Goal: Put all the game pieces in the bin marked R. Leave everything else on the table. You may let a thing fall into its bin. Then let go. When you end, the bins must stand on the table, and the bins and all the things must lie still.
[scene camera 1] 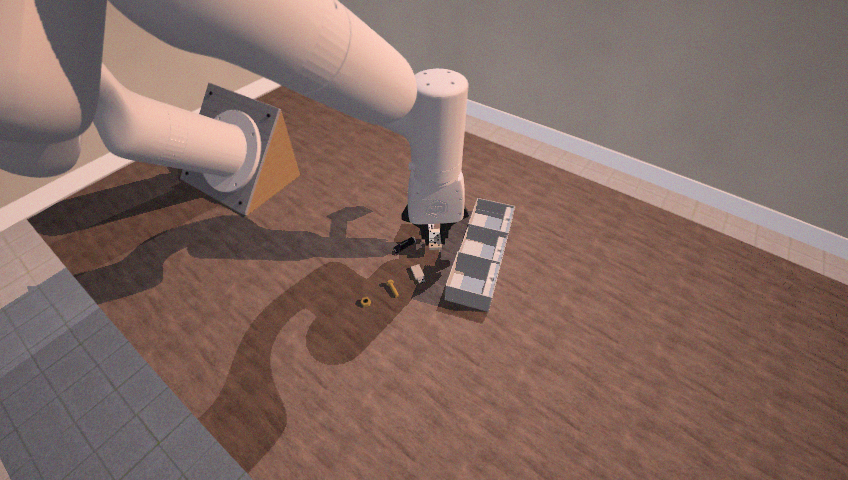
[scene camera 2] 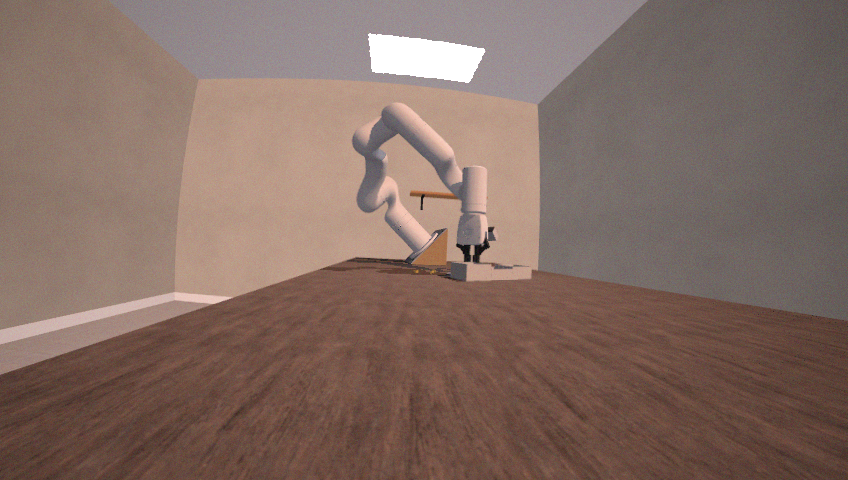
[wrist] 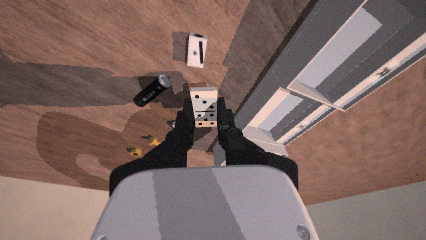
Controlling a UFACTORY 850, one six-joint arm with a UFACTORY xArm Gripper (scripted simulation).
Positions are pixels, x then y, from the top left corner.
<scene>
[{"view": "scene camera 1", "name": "gripper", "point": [434, 239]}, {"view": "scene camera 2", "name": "gripper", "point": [471, 266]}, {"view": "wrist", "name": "gripper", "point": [205, 108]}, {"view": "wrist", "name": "domino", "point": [204, 99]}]
</scene>
